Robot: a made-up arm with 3 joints. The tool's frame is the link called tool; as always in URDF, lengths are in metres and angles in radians.
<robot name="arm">
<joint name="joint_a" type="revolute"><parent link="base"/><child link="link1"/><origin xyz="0.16 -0.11 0.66" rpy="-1.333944 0.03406 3.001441"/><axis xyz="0 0 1"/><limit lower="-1.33" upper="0.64" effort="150" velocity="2.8"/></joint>
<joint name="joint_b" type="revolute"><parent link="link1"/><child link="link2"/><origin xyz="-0.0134 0.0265 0.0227" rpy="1.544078 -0.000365 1.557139"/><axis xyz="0 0 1"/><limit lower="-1.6" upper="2.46" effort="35" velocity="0.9"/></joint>
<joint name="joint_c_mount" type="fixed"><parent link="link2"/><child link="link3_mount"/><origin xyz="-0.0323 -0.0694 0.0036"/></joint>
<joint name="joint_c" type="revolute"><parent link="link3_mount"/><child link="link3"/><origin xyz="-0.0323 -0.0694 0.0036" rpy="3.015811 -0.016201 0.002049"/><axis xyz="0 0 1"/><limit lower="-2.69" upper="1.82" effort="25" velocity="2.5"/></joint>
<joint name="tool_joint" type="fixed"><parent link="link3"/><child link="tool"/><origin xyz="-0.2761 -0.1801 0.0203" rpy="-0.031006 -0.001 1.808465"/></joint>
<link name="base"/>
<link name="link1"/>
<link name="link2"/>
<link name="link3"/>
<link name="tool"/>
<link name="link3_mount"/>
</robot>
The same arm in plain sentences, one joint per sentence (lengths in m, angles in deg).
The arm has three revolute joints in a row. What follows holds with every joint at zero, and every direction is one of the base frame's. The first joint is mounted 0.1600 m along +x and 0.1100 m along -y and 0.6600 m along +z from the base frame's origin and rotates about the direction (-0.143705, -0.961434, 0.234508), from -76.20 to 36.67 deg. The second joint is mounted 0.0100 m along +x and 0.0300 m along -y and 0.0200 m along -z from the first joint and rotates about the direction (-0.993014, 0.117102, -0.0145), from -91.67 to 140.95 deg. The third joint is mounted 0.0100 m along +x and 0.1500 m along +y and 0.0300 m along +z from the second joint and rotates about the direction (0.999519, 0.001, -0.031001), from -154.13 to 104.28 deg. The tool frame, which is the frame that the pose is given for, is mounted 0.0300 m along +x and 0.1100 m along -y and 0.3100 m along +z from the third joint; its axes are the base frame's turned by roll 90.00, pitch 0.00 and yaw 90.00 deg (as in URDF: about the fixed x, then y, then z).
